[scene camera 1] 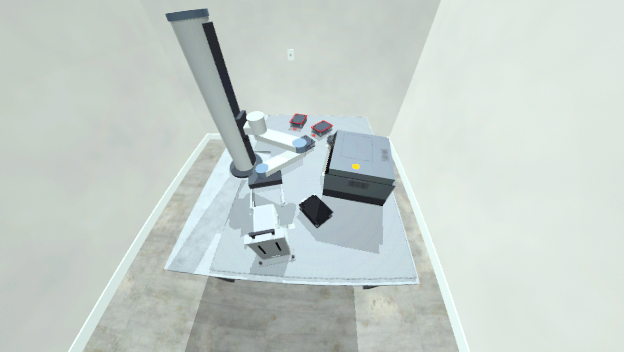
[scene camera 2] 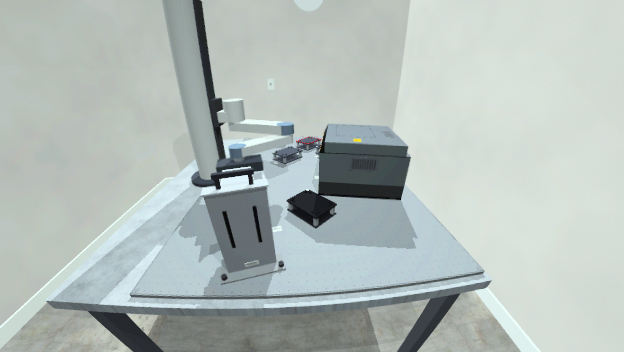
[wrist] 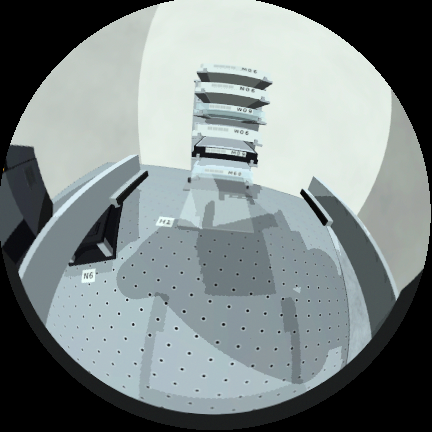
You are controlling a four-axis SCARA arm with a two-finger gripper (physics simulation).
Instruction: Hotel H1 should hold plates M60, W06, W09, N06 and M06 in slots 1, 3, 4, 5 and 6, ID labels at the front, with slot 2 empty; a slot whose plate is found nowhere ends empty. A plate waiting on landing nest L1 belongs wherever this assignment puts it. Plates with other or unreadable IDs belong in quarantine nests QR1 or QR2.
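Note:
Hotel H1 stands near the front left. In the wrist view its labels face the camera. From the bottom, plate M60 is in slot 1, a black plate reading M09 in slot 2, W06 in slot 3, W09 in slot 4, N06 in slot 5 and M06 in slot 6. My gripper is open and empty, facing the hotel's label side. The hotel hides its fingers in scene camera 2. L1's label is not readable.
A black nest labelled N6 stands beside the hotel. A large grey device stands at the right. Two red-rimmed nests stand at the back, one here; a dark nest stands nearer.

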